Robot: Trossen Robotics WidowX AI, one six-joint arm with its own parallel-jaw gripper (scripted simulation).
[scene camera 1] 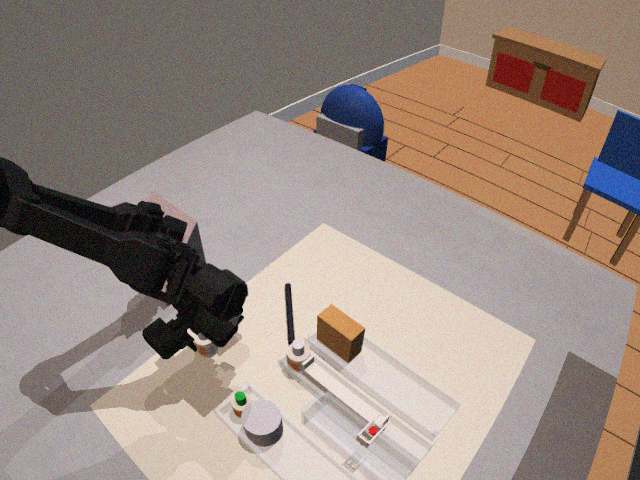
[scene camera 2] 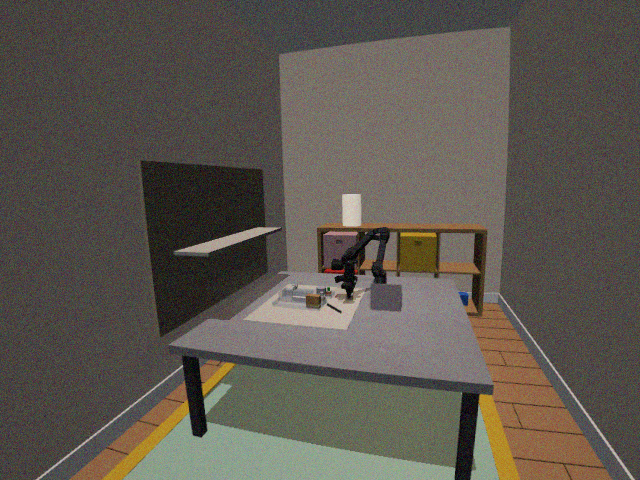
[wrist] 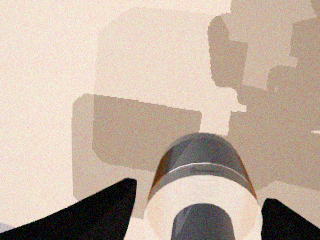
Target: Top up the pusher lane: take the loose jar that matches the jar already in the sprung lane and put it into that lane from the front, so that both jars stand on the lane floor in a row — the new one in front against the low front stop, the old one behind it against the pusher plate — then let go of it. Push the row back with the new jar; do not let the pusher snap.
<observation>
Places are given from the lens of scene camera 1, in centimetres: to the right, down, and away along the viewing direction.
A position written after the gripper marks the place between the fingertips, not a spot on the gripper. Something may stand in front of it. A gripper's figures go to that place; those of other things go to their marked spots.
gripper (scene camera 1: pixel 205 341): -20, 18, 72
brown box (scene camera 1: pixel 336 330): 3, 15, 69
grey cylinder (scene camera 1: pixel 262 422): -8, 27, 58
</observation>
